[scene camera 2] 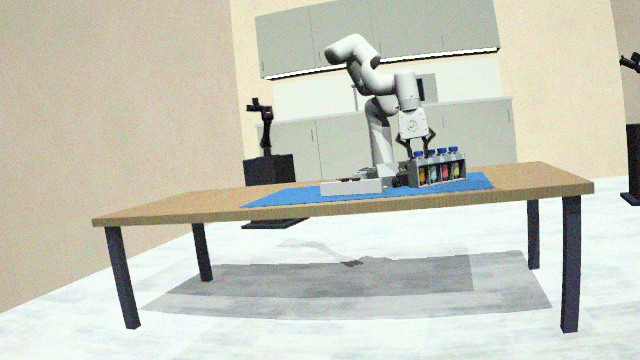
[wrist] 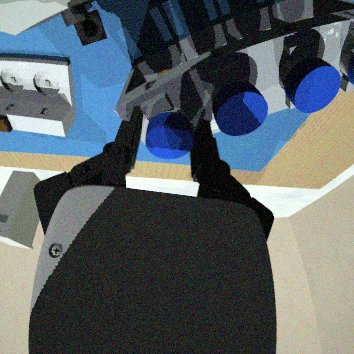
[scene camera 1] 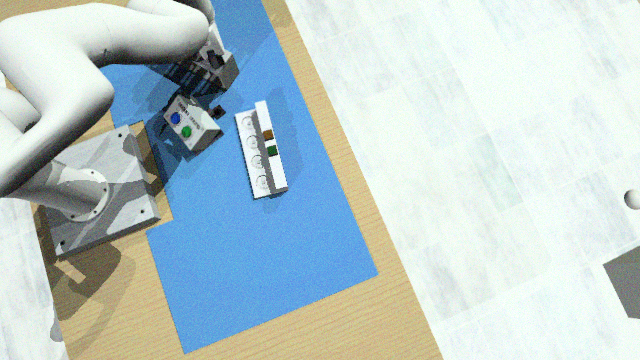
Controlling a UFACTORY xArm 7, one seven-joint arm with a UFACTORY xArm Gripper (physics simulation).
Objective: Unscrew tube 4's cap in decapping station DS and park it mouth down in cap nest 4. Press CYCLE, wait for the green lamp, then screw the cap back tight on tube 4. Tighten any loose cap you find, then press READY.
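Frame: origin at the arm's base, x up, y left, z back, level; millimetres.
Where they show: gripper, fingertip midpoint: (scene camera 2: 418, 158) (wrist: 168, 126) (scene camera 1: 215, 55); arm's base at its link origin: (scene camera 1: 84, 195).
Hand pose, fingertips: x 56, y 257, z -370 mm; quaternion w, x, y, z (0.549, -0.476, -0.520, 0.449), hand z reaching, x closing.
Each offset is from my fingertips to the top centre of the thing. "*": to the spot under its first point. Level surfaces: height alone.
The decapping station @(dx +6, dy +50, dz +62 mm) (scene camera 2: 412, 172) (scene camera 1: 228, 71) holds a row of tubes with blue caps at the far end of the blue mat @(dx -97 mm) (scene camera 1: 250, 251). My gripper (wrist: 168, 126) (scene camera 2: 418, 154) points down over the end tube nearest the button box. Its fingers stand on both sides of that tube's blue cap @(dx +24, dy -2, dz +4 mm) (wrist: 168, 142) and are shut on it. The cap sits on its tube. Two more blue caps @(dx +24, dy +33, dz +43 mm) (wrist: 240, 109) @(dx +24, dy +68, dz +82 mm) (wrist: 312, 88) show beside it. The white cap nest strip (scene camera 1: 278, 172) (wrist: 38, 124) (scene camera 2: 351, 187) lies apart with its round nests bare. In scene camera 1 the arm hides most of the station.
A grey button box @(dx -13, dy -132, dz +90 mm) (scene camera 1: 203, 131) with a blue button @(dx -22, dy -123, dz +121 mm) (scene camera 1: 175, 117) and a green button @(dx -22, dy -163, dz +99 mm) (scene camera 1: 186, 131) stands between station and nest strip. A brown block @(dx -43, dy -226, dz -60 mm) (scene camera 1: 268, 134) and a green block (scene camera 1: 271, 150) sit on the strip. A small black block @(* dx -86, dy -103, dz +28 mm) (scene camera 1: 218, 111) lies nearby. The robot base (scene camera 1: 103, 196) is at the left.
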